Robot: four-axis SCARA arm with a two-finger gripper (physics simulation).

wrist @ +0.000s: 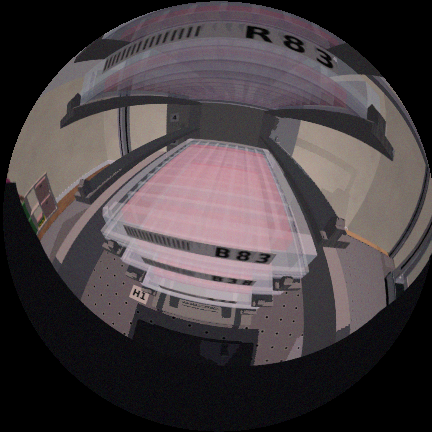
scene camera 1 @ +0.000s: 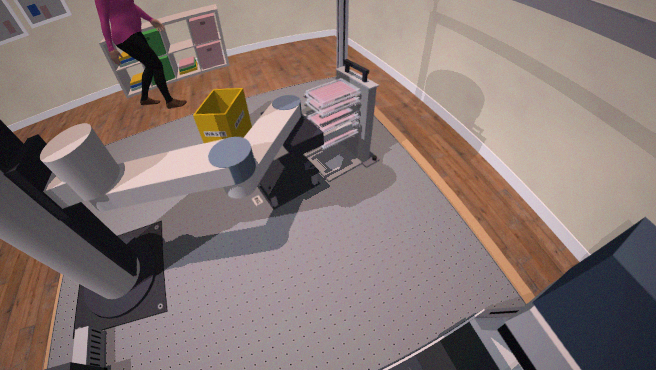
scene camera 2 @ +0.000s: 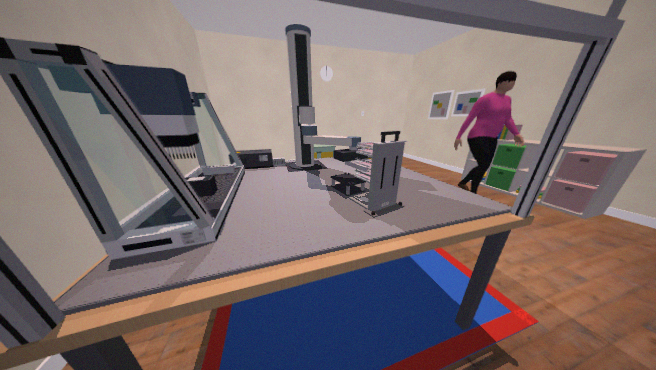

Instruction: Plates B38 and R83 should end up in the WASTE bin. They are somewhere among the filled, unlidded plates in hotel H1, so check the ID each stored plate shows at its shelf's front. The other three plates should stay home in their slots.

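Observation:
My gripper reaches into hotel H1. Its long fingers run along both sides of the lower stack in the wrist view, shut on plate B38. B38 is slightly above its shelf brackets, close under plate B83; its sides are partly hidden. B83 rests on its own brackets, with an unoccupied shelf above it. Plate R83 sits above that shelf, at the top of the view. Another plate is below B38, its ID unreadable. The top plate shows pink. The yellow WASTE bin stands left of the hotel.
The arm's column stands across the table. A black platform is beside the hotel's foot. A large dark blue machine stands at the table's other end. A person in pink is beyond the table.

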